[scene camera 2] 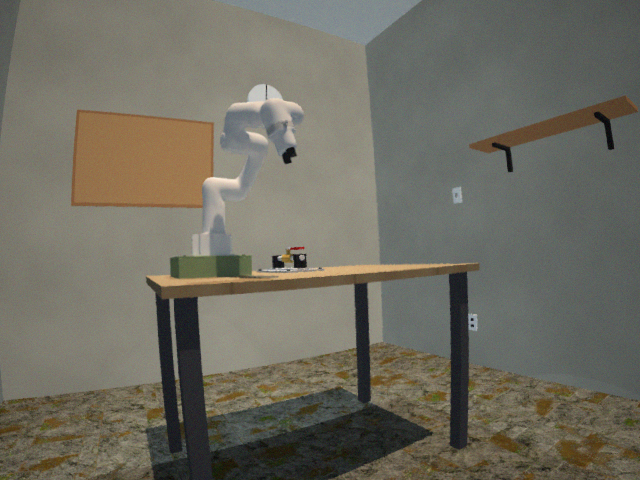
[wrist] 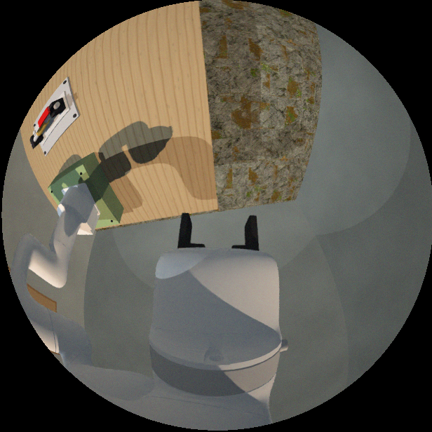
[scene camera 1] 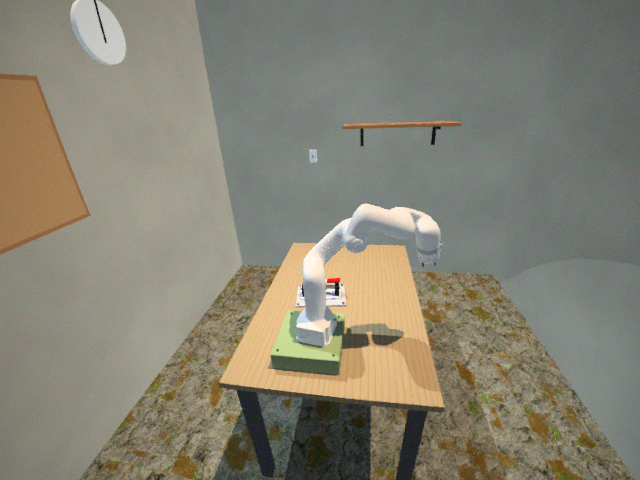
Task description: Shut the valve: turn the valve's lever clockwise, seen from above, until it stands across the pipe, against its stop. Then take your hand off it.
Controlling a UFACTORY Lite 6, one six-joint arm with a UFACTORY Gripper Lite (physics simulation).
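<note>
The valve's red lever (scene camera 1: 333, 280) (scene camera 2: 296, 248) (wrist: 44, 117) lies roughly along the pipe, pointing from the valve's middle towards one black pipe holder (scene camera 1: 337, 288) (wrist: 58, 106). The brass valve body (scene camera 2: 284, 258) sits between two black holders on a white base plate (scene camera 1: 331, 303) (wrist: 62, 132); the arm hides part of it in scene camera 1. My gripper (scene camera 1: 429, 265) (scene camera 2: 290, 155) (wrist: 218, 217) is open, with nothing between its fingers. It is high up and far to the side of the valve, past the table's right edge in scene camera 1, touching nothing.
The arm stands on a green block (scene camera 1: 307, 361) (scene camera 2: 206, 266) (wrist: 108, 204) close to the valve's plate, on the wooden table (scene camera 1: 382, 289) (scene camera 2: 361, 277) (wrist: 150, 75). A wall shelf (scene camera 1: 402, 125) (scene camera 2: 558, 125) and a brown board (scene camera 1: 36, 165) (scene camera 2: 139, 160) hang on the walls.
</note>
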